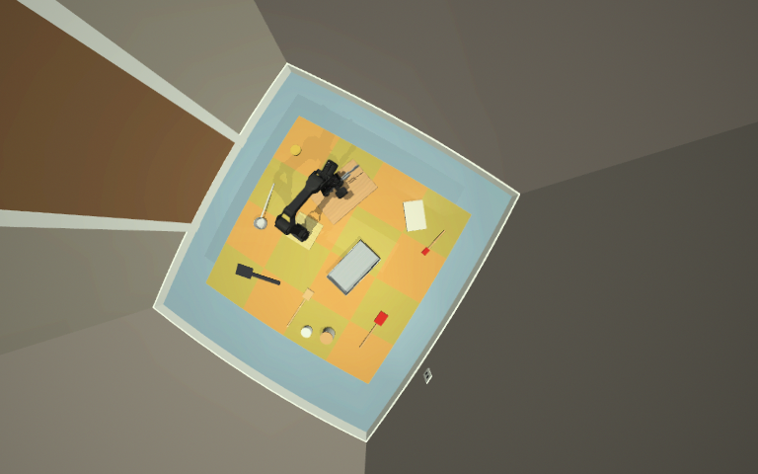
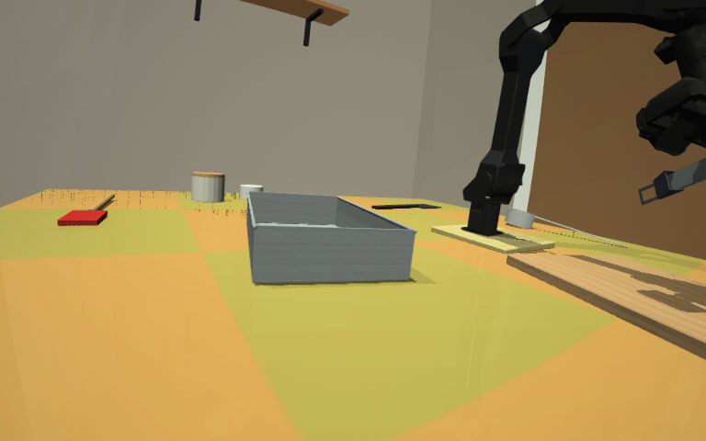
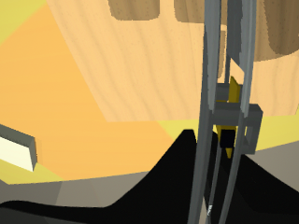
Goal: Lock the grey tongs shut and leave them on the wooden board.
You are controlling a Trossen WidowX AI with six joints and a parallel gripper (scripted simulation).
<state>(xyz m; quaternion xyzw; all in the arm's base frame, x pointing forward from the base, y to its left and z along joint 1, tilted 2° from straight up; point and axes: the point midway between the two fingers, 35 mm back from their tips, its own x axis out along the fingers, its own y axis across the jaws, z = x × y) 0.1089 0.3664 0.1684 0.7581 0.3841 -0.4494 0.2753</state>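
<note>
Now: the yellow lock piece 30 mm behind my gripper tip, 40 mm to the right of it and 20 mm above it. Also, from my gripper tip: white block (460 mm ahead, 20 mm to the left, 130 mm below); wooden board (10 mm behind, 30 mm to the right, 130 mm below); thin tong arm (10 mm ahead, 10 mm to the left, 50 mm above).
</note>
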